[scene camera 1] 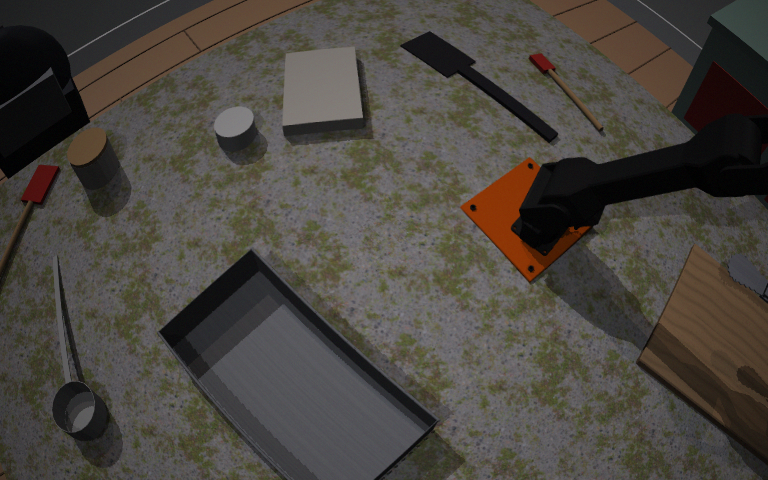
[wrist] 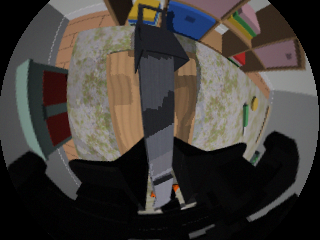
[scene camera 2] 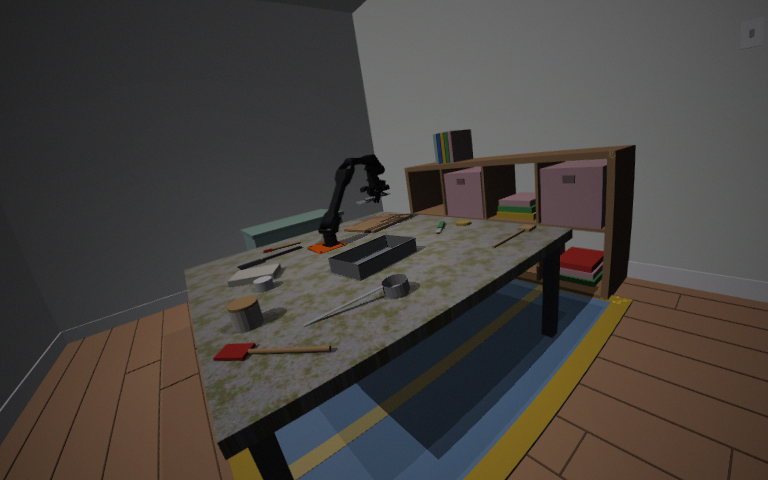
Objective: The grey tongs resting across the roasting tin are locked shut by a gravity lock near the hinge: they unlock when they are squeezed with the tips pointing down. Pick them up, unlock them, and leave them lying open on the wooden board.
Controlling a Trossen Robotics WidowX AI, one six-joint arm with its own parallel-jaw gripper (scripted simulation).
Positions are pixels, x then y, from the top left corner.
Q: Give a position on a black spatula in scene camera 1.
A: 443, 57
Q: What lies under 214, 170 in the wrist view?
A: The gripper.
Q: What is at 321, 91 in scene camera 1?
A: A pale block.
